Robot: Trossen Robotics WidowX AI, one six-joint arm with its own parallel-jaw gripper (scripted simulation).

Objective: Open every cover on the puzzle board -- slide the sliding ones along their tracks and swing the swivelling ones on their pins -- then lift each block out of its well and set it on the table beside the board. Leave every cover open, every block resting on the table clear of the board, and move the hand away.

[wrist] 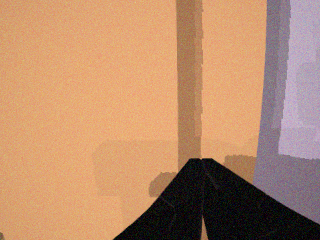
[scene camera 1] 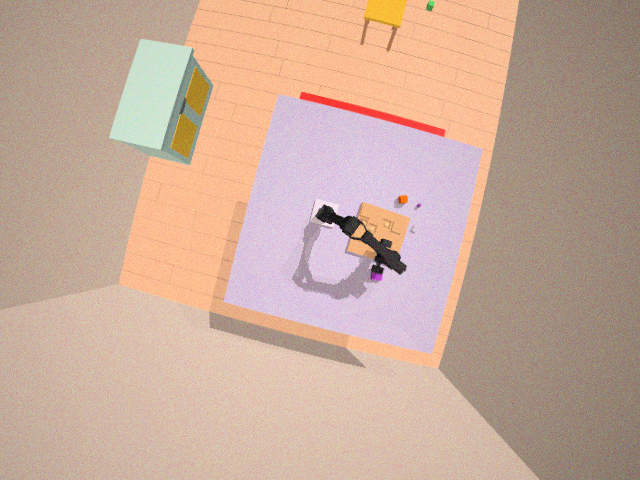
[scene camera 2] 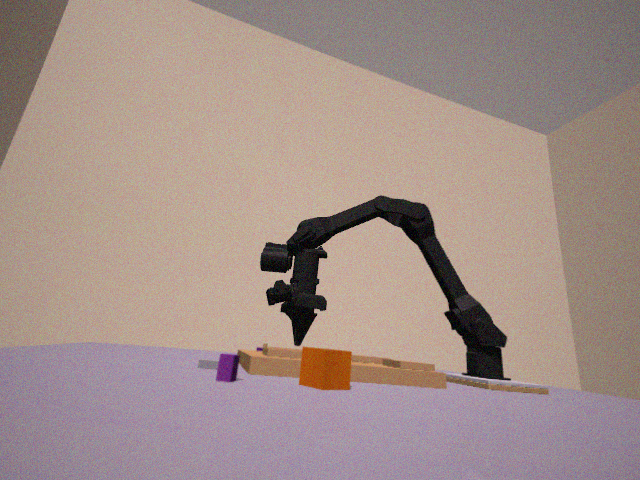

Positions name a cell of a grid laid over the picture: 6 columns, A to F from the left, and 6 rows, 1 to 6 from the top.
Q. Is the gripper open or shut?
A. Shut.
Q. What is the gripper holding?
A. Nothing.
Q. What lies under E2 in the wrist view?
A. A tan wooden puzzle board.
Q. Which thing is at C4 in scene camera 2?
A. The gripper.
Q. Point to an orange block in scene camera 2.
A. At D5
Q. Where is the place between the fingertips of the gripper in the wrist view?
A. At D5
